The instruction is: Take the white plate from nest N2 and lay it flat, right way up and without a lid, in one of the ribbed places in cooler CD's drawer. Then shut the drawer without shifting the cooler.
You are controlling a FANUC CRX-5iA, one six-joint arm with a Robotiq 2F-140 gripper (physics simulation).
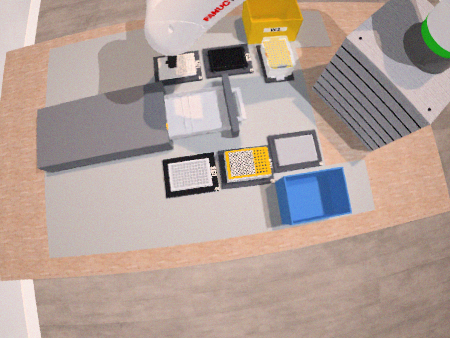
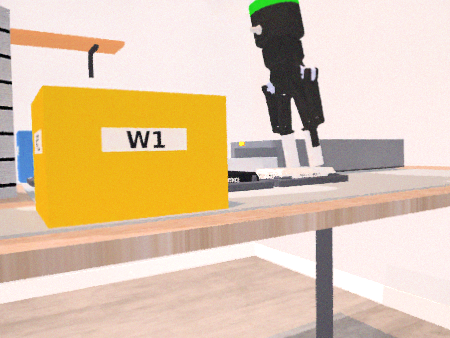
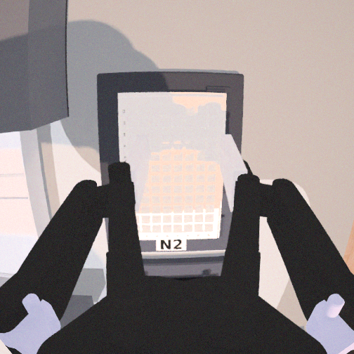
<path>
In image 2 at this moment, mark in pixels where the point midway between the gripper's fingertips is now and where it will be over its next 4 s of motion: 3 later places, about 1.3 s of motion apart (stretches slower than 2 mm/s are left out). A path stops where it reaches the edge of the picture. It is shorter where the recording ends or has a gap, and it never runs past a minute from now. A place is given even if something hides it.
The gripper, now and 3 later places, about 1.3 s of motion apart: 304,166; 304,155; 300,151; 199,126
</path>
